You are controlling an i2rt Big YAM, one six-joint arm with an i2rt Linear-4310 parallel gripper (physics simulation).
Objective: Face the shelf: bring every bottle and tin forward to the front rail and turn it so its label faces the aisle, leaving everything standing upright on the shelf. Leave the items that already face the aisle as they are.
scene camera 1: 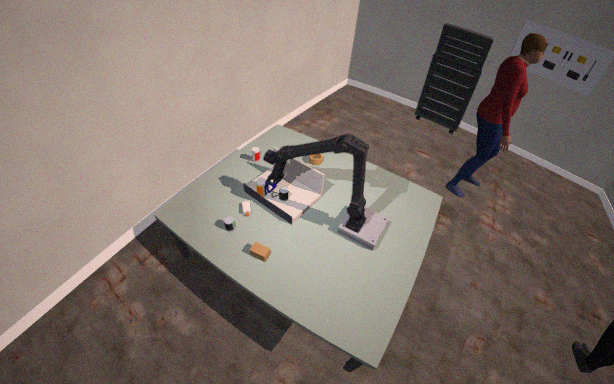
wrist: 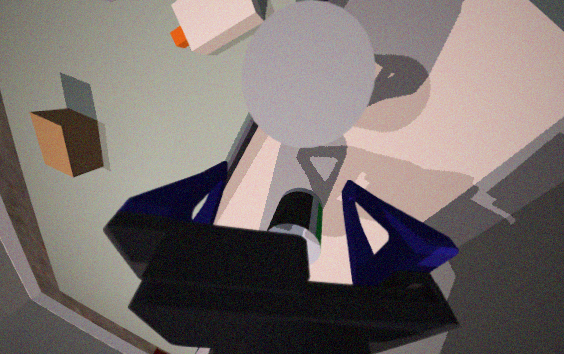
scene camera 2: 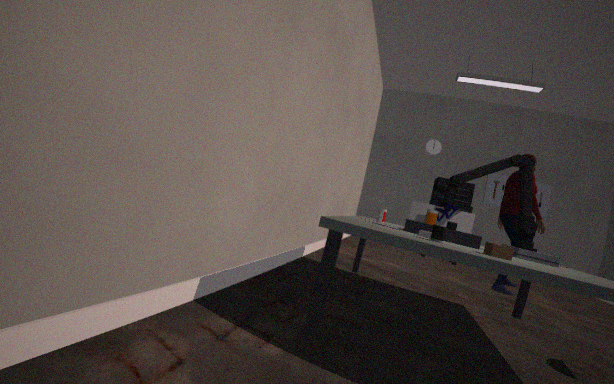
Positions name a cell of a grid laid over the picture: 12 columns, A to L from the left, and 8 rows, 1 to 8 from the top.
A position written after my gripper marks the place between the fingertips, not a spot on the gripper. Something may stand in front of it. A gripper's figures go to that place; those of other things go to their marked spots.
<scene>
My gripper (wrist: G5): 15 cm from the lens. A brown box (wrist: B4) is 43 cm from the lens. A white bottle with orange cap (wrist: E1): 26 cm from the lens. A white shelf (wrist: J4) is 24 cm from the lens. The marked spots on the white shelf and the brown box are 50 cm apart.
</scene>
